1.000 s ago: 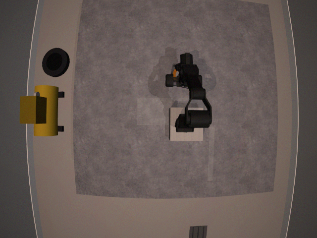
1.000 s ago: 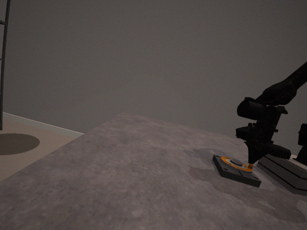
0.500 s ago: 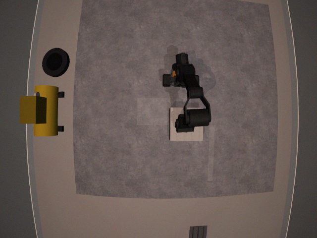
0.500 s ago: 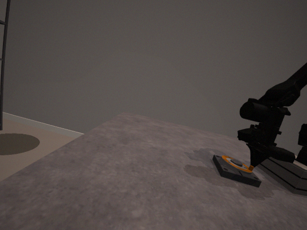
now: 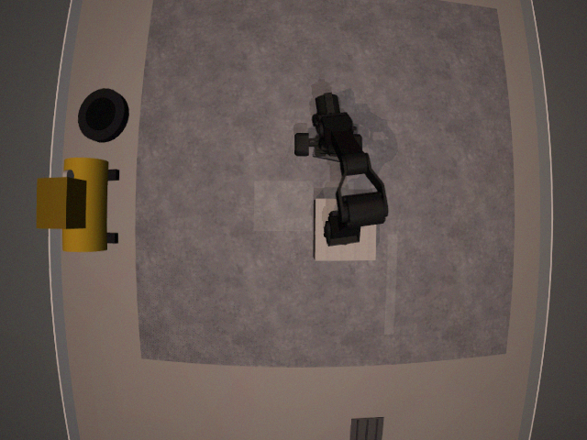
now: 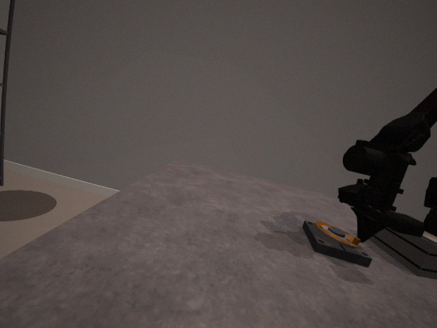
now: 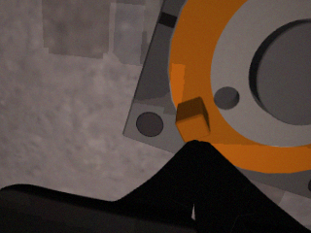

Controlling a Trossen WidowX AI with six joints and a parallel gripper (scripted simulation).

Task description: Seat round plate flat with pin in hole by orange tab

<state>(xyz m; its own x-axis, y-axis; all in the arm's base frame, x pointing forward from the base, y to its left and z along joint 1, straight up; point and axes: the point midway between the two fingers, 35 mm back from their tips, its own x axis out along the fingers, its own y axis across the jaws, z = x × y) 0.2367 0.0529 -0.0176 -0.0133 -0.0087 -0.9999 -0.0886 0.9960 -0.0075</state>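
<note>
Right now my gripper tip is 3 cm short of the round plate and 1 cm to the left of it.
</note>
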